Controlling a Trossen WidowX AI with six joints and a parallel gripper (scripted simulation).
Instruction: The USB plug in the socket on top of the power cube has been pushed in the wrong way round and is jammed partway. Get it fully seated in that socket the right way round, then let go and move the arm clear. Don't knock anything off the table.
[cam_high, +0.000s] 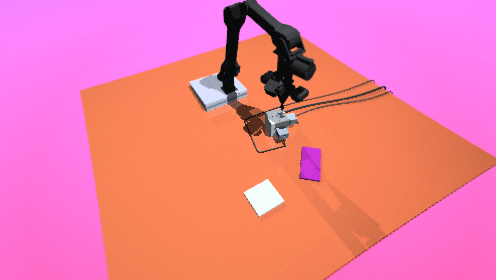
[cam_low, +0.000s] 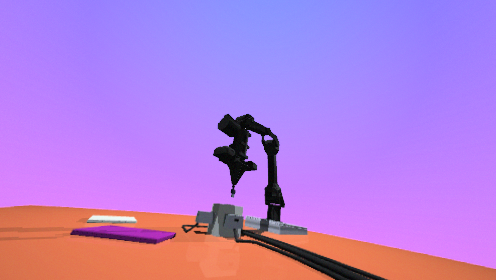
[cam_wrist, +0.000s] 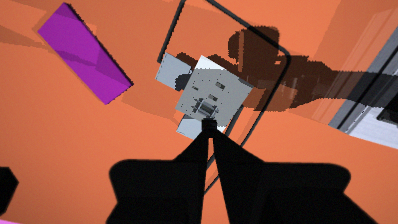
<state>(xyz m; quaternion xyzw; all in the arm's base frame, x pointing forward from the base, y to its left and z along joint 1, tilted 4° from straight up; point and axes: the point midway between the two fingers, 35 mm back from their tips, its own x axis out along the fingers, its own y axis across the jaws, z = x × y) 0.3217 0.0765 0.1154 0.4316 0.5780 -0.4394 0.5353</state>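
My gripper tip is 2 cm above the dark USB plug. Also, from my gripper tip: white flat slab (24 cm to the right, 24 cm ahead, 13 cm below); then purple flat slab (22 cm ahead, 13 cm below, 2 cm to the right).
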